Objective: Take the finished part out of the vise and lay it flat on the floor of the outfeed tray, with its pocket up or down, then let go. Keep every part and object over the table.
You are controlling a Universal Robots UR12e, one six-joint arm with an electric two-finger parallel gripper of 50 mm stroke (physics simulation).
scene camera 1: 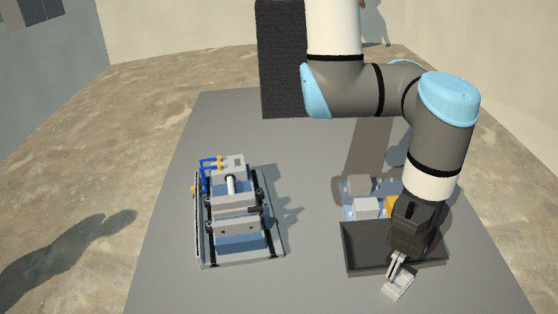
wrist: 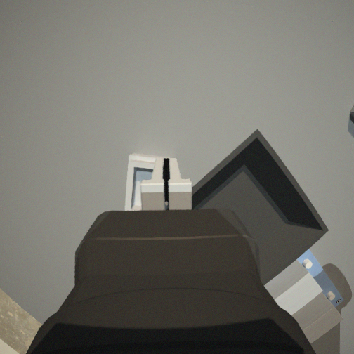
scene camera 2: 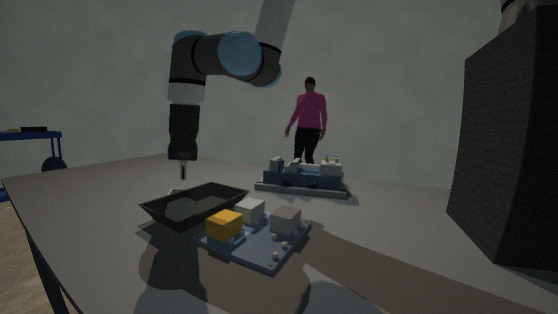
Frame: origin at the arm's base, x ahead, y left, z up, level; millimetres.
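Seen in the pictures: gripper, fingertip midpoint: (scene camera 1: 391,274) (scene camera 2: 183,178); arm's base at its link origin: (scene camera 2: 544,41).
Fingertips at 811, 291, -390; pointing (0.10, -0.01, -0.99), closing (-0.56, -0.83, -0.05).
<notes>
Offsets run from my fingertips to a thing's middle, as dx, dy, dz.
A pale part @(-6, +30, -47) (scene camera 1: 398,286) (scene camera 2: 175,191) (wrist: 131,185) with an open pocket facing up rests on the table, outside the tray and beside its near wall in scene camera 1. My gripper (scene camera 1: 391,276) (scene camera 2: 183,177) (wrist: 166,171) is shut, with nothing between its fingers. Its tips point down above the part and cover part of it in the wrist view. The black outfeed tray (scene camera 1: 367,245) (scene camera 2: 220,189) (wrist: 245,200) holds a grey block-like part @(-109, +75, -35) (scene camera 2: 180,207), hidden behind my gripper in scene camera 1. The vise @(-182, -362, -15) (scene camera 1: 237,225) (scene camera 2: 302,177) stands apart; no part shows clearly between its jaws.
A blue plate @(-265, +1, -60) (scene camera 2: 260,245) beside the tray bears a white block @(-215, -37, -38) (scene camera 1: 366,207) (scene camera 2: 250,210), a grey-brown block @(-303, -49, -38) (scene camera 1: 359,185) (scene camera 2: 285,220) and an orange block @(-226, +51, -38) (scene camera 1: 391,206) (scene camera 2: 224,225). A tall dark pillar (scene camera 1: 282,60) (scene camera 2: 495,150) stands at the table's back in scene camera 1.
</notes>
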